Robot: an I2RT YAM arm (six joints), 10 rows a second.
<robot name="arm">
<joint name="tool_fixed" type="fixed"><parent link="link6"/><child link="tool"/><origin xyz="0 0 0" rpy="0 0 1.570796"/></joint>
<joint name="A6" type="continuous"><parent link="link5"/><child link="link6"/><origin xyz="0.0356 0 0.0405" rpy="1.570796 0 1.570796"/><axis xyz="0 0 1"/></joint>
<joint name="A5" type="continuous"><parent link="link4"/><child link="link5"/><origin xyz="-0.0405 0.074 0.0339" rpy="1.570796 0 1.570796"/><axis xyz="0 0 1"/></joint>
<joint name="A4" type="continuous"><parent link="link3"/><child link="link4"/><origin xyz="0.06 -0.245 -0.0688" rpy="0 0 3.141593"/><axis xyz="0 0 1"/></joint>
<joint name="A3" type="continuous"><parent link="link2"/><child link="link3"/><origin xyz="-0.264 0 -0.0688" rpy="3.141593 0 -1.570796"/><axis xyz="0 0 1"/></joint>
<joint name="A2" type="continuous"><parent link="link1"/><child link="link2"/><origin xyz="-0.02 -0.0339 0.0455" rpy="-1.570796 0 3.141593"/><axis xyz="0 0 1"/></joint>
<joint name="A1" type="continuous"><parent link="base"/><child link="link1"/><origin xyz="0 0 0.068" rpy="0 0 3.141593"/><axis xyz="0 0 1"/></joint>
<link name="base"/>
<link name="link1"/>
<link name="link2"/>
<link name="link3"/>
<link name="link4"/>
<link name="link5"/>
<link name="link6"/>
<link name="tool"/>
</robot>
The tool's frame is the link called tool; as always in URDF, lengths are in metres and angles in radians. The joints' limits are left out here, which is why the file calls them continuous.
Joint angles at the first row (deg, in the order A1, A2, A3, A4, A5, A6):
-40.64 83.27 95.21 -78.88 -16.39 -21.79
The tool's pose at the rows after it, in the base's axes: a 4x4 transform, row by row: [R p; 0 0 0 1], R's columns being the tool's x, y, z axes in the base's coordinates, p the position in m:
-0.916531, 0.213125, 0.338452, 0.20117; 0.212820, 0.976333, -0.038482, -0.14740; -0.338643, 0.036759, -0.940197, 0.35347; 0, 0, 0, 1
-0.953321, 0.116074, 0.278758, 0.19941; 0.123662, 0.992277, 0.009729, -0.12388; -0.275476, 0.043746, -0.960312, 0.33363; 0, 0, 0, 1
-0.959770, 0.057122, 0.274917, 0.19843; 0.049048, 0.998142, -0.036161, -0.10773; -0.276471, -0.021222, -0.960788, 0.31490; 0, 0, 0, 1
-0.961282, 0.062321, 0.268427, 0.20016; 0.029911, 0.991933, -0.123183, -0.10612; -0.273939, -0.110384, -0.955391, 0.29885; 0, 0, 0, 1
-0.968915, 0.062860, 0.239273, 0.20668; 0.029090, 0.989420, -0.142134, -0.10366; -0.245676, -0.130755, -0.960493, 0.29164; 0, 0, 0, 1
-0.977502, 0.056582, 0.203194, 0.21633; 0.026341, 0.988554, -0.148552, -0.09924; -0.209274, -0.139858, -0.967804, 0.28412; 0, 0, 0, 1
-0.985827, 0.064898, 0.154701, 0.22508; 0.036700, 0.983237, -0.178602, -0.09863; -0.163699, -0.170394, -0.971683, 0.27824; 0, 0, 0, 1
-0.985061, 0.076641, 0.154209, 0.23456; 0.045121, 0.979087, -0.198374, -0.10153; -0.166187, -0.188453, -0.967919, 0.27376; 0, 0, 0, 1
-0.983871, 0.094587, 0.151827, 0.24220; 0.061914, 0.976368, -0.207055, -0.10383; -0.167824, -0.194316, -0.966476, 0.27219; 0, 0, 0, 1
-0.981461, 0.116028, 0.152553, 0.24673; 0.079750, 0.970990, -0.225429, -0.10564; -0.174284, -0.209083, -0.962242, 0.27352; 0, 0, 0, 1
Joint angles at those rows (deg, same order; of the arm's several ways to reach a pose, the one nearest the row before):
-37.67 81.06 86.59 -78.31 -10.16 -23.45
-33.25 78.32 80.15 -78.48 -9.26 -25.14
-29.43 74.79 73.00 -73.23 -5.95 -25.55
-28.09 73.43 68.12 -67.53 -1.02 -25.23
-26.45 74.67 67.47 -66.68 1.18 -23.93
-24.20 76.76 67.50 -66.47 2.99 -22.16
-22.79 79.19 68.23 -66.74 6.01 -20.49
-22.41 81.14 68.76 -64.91 7.16 -19.66
-22.16 82.85 69.84 -64.24 7.73 -18.46
-22.03 83.73 70.85 -63.91 8.73 -17.31

